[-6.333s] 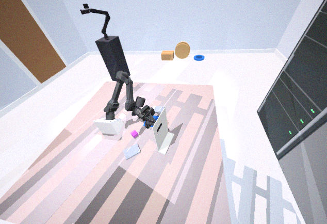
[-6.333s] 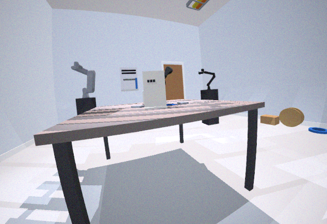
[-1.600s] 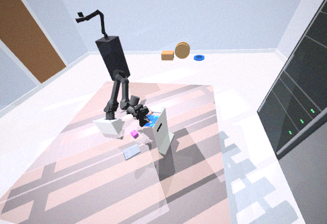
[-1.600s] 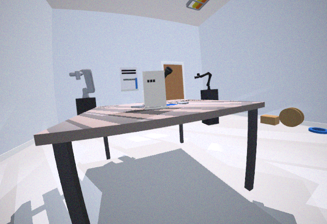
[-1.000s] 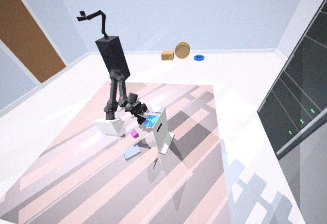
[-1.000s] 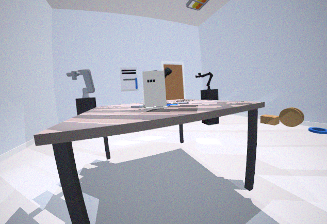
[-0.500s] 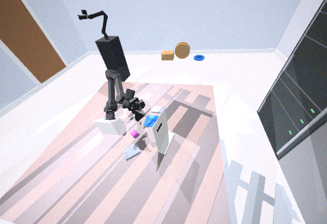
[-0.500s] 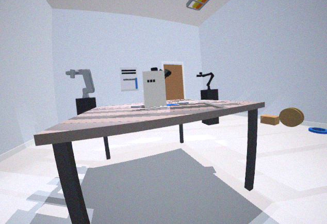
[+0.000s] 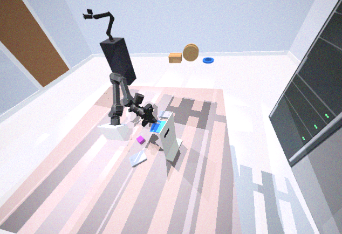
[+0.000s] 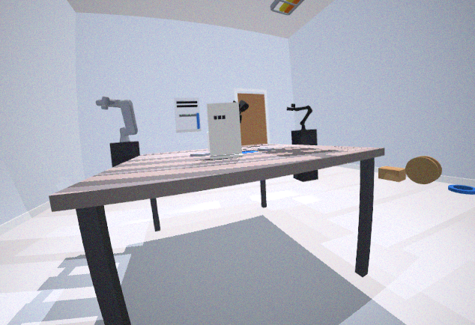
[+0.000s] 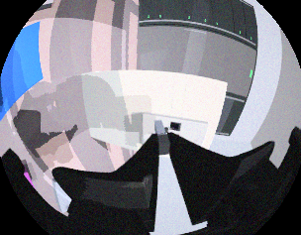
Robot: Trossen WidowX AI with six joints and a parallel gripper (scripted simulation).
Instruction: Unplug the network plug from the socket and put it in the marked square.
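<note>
Right now the blue marked square is 20 cm below my gripper tip, 11 cm to the left of it and 7 cm behind it. Also, from my gripper tip: light-grey plug: right at my gripper tip; white upright panel: 10 cm ahead, 7 cm below, 6 cm to the right.
</note>
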